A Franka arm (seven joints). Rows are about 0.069 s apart.
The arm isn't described. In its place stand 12 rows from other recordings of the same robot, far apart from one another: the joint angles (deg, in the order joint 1, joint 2, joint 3, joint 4, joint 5, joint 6, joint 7), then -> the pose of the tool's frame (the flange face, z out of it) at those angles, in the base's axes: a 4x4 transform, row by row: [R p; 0 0 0 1], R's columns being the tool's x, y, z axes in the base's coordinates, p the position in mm.
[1.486 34.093 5.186 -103.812 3.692 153.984 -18.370] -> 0.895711 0.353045 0.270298 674.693; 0.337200 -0.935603 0.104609 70.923; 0.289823 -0.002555 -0.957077 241.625; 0 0 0 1
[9.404 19.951 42.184 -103.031 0.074 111.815 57.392] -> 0.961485 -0.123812 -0.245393 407.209; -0.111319 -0.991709 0.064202 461.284; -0.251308 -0.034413 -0.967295 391.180; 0 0 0 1
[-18.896 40.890 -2.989 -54.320 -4.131 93.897 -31.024] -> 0.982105 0.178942 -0.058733 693.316; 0.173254 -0.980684 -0.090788 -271.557; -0.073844 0.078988 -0.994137 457.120; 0 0 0 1
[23.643 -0.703 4.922 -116.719 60.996 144.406 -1.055] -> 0.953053 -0.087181 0.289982 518.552; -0.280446 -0.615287 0.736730 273.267; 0.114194 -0.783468 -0.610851 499.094; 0 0 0 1
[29.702 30.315 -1.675 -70.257 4.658 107.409 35.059] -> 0.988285 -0.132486 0.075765 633.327; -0.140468 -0.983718 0.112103 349.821; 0.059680 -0.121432 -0.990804 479.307; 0 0 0 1
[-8.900 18.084 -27.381 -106.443 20.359 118.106 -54.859] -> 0.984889 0.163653 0.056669 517.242; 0.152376 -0.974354 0.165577 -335.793; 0.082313 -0.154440 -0.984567 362.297; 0 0 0 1
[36.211 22.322 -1.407 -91.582 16.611 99.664 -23.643] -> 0.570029 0.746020 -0.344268 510.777; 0.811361 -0.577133 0.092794 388.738; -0.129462 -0.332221 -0.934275 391.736; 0 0 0 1
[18.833 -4.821 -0.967 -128.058 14.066 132.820 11.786] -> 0.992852 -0.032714 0.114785 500.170; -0.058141 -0.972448 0.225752 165.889; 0.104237 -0.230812 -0.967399 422.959; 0 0 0 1
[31.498 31.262 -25.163 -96.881 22.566 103.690 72.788] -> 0.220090 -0.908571 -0.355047 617.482; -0.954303 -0.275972 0.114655 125.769; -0.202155 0.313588 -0.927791 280.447; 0 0 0 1
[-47.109 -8.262 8.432 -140.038 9.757 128.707 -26.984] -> 0.950449 -0.309163 0.032650 361.954; -0.310838 -0.943285 0.116593 -283.956; -0.005248 -0.120965 -0.992643 351.208; 0 0 0 1
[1.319 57.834 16.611 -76.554 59.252 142.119 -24.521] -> 0.965053 -0.128801 0.228217 727.775; -0.258711 -0.606946 0.751455 176.949; 0.041728 -0.784237 -0.619057 145.626; 0 0 0 1
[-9.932 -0.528 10.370 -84.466 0.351 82.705 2.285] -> 0.999265 -0.031583 -0.021704 538.426; -0.031498 -0.999495 0.004252 5.379; -0.021827 -0.003566 -0.999755 663.388; 0 0 0 1
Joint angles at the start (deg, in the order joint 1, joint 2, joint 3, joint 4, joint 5, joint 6, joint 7):
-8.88, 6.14, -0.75, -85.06, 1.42, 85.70, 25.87
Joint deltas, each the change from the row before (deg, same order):
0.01, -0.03, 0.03, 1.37, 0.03, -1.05, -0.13
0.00, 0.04, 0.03, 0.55, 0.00, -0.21, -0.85
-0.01, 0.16, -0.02, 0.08, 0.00, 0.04, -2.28
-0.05, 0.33, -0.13, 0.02, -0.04, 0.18, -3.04
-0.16, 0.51, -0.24, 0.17, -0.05, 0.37, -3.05
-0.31, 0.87, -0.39, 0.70, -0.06, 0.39, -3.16
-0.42, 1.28, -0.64, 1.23, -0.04, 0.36, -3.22
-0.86, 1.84, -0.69, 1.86, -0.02, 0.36, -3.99
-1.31, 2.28, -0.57, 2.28, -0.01, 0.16, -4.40
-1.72, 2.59, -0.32, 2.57, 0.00, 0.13, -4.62
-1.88, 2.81, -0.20, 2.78, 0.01, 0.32, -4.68
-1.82, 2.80, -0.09, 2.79, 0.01, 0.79, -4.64
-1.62, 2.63, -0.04, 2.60, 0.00, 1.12, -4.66
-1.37, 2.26, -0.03, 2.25, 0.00, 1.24, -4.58
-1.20, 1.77, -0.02, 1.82, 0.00, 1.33, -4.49
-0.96, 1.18, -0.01, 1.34, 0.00, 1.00, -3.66
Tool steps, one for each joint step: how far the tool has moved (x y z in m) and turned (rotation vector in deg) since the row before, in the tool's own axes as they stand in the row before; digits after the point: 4 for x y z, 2 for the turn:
-0.0024, 0.0004, -0.0097, 0.18, 0.30, -0.21
-0.0004, -0.0002, -0.0037, 0.13, 0.27, -0.89
0.0010, -0.0001, 0.0008, -0.02, -0.04, -2.25
0.0028, 0.0009, 0.0027, -0.08, -0.10, -2.85
0.0047, 0.0026, 0.0029, -0.04, 0.05, -2.64
0.0072, 0.0052, 0.0021, -0.01, 0.25, -2.45
0.0097, 0.0084, 0.0019, -0.02, 0.34, -2.16
0.0129, 0.0133, 0.0026, -0.05, 0.42, -2.45
0.0140, 0.0175, 0.0045, -0.11, 0.20, -2.55
0.0140, 0.0206, 0.0061, -0.10, 0.13, -2.62
0.0134, 0.0226, 0.0072, -0.13, 0.29, -2.65
0.0122, 0.0223, 0.0071, -0.23, 0.75, -2.79
0.0102, 0.0208, 0.0071, -0.39, 1.02, -3.07
0.0074, 0.0184, 0.0062, -0.53, 1.11, -3.25
0.0043, 0.0165, 0.0043, -0.67, 1.20, -3.33
0.0012, 0.0130, 0.0020, -0.63, 0.97, -2.74

